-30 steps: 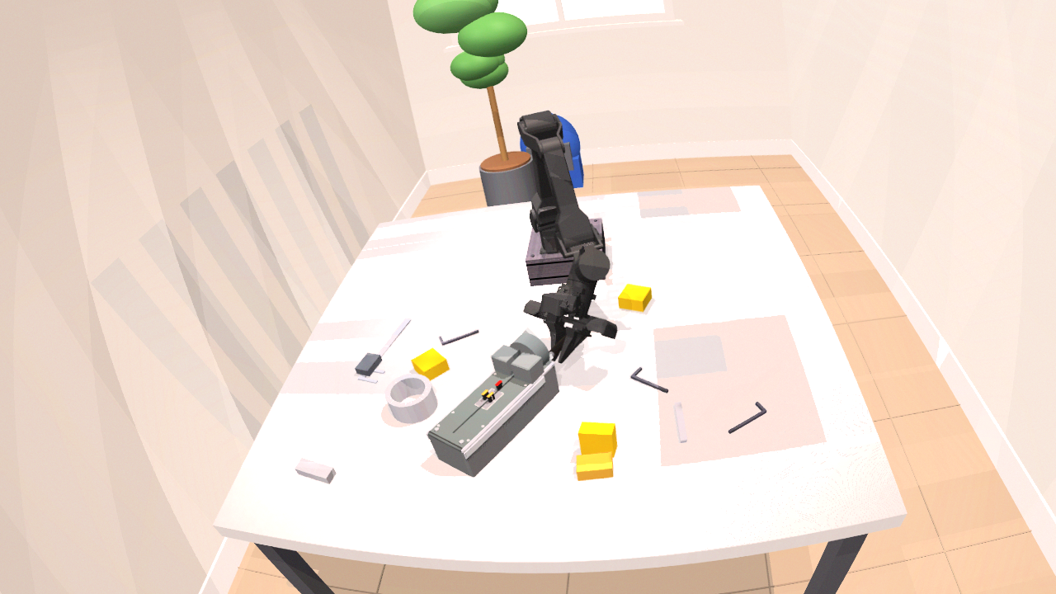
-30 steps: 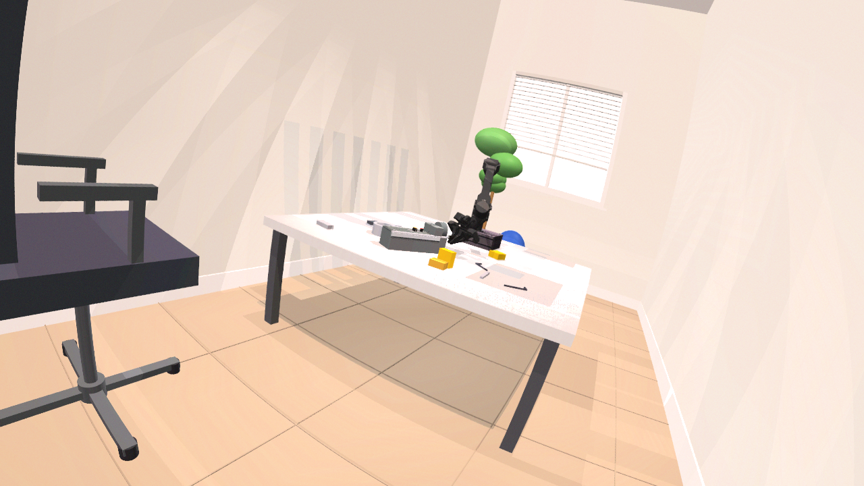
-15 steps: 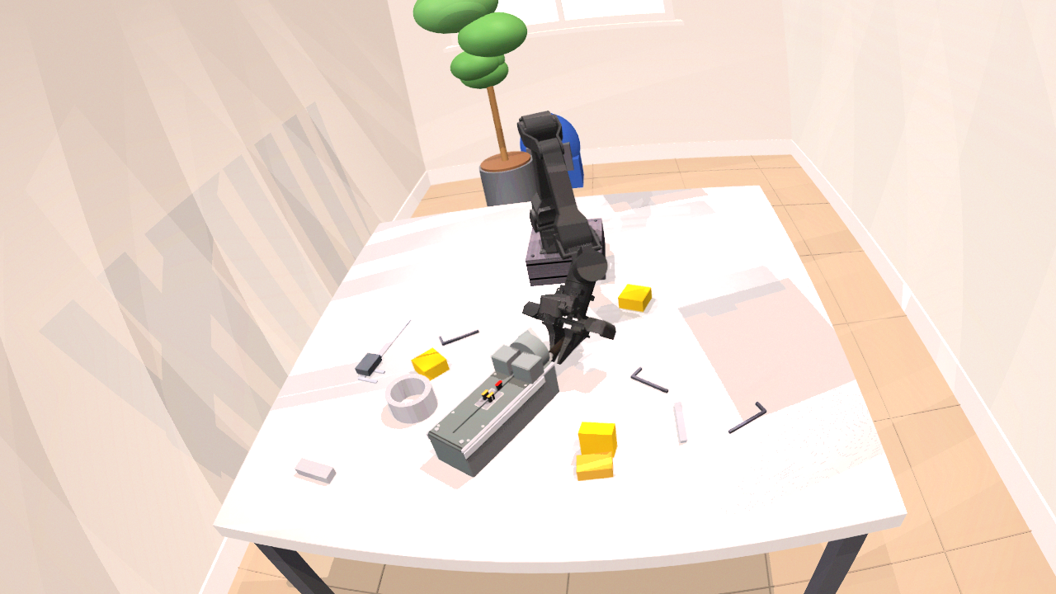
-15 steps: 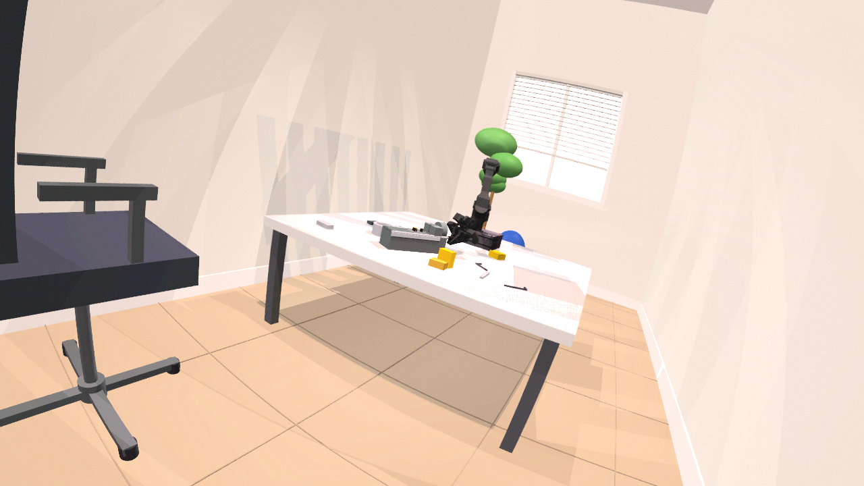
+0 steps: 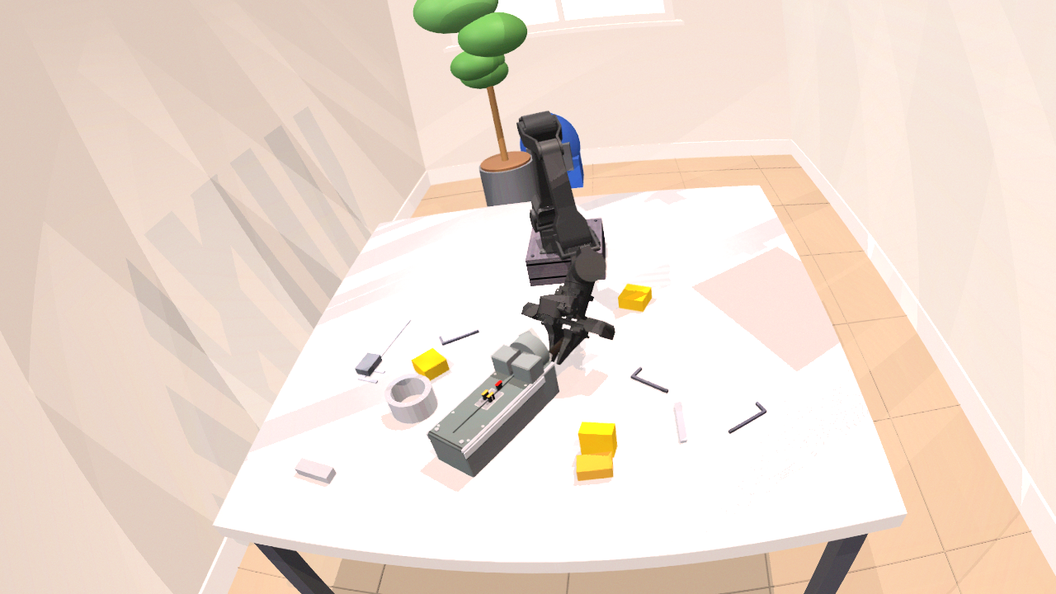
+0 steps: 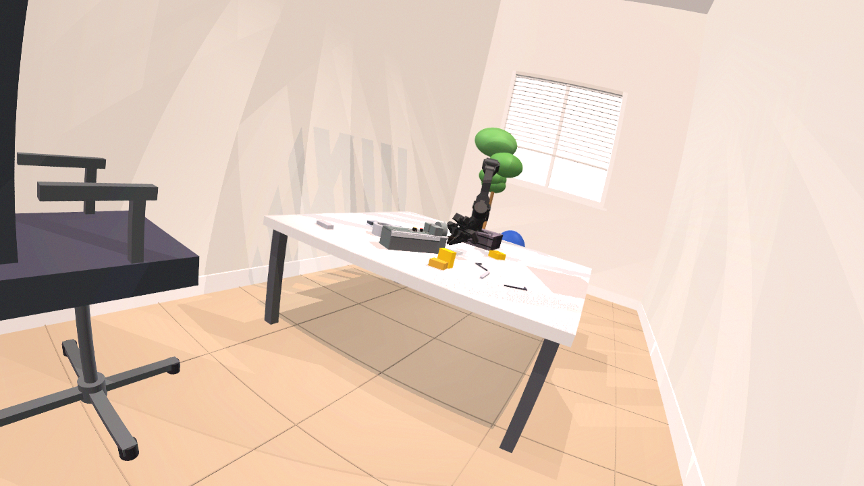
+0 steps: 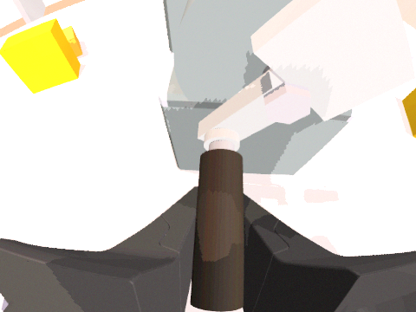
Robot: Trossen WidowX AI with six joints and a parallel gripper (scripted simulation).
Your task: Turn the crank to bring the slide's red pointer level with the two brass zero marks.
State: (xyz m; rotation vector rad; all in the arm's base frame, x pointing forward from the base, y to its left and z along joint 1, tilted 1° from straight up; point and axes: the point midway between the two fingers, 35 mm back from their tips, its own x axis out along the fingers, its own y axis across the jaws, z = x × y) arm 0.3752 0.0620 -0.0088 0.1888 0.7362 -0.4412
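My gripper tip is now 30 mm below the brown crank handle, 20 mm past it and 10 mm to the right of it. Round my gripper tip: red pointer 110 mm ahead, 80 mm to the right, 40 mm above.
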